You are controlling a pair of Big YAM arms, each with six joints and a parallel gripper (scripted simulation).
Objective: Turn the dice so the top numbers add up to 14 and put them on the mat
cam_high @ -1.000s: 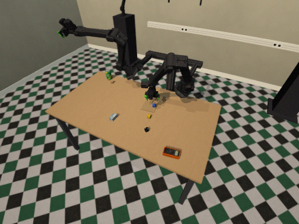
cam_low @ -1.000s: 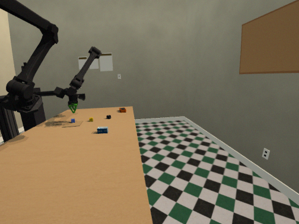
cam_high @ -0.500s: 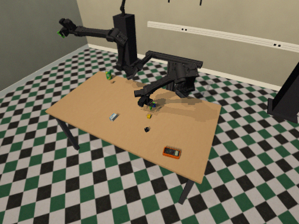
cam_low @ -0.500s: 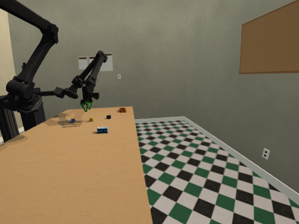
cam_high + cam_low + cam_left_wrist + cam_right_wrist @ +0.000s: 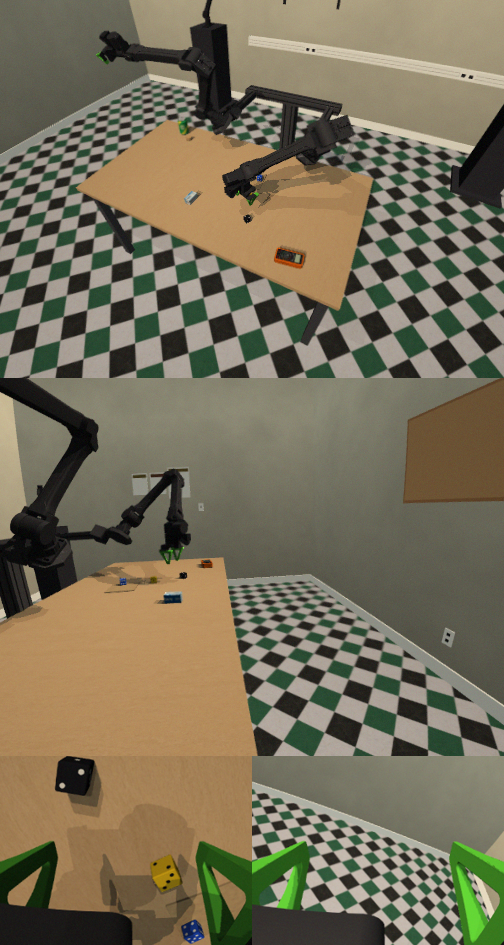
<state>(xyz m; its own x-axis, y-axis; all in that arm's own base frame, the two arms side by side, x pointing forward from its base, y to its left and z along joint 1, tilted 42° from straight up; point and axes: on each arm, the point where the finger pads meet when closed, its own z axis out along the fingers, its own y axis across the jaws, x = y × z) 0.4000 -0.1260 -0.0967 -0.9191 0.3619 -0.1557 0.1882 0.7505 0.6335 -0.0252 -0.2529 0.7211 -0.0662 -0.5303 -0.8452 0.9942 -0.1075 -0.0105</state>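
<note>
The black die is 9 cm below my left hand, 4 cm to the left of it and 4 cm ahead of it. From my left hand the other things lie so: blue die (26 cm behind, 9 cm below, 6 cm to the right); then tan mat (24 cm behind, 11 cm below, 10 cm to the right); then yellow die (11 cm behind, 9 cm below, 3 cm to the right).
</note>
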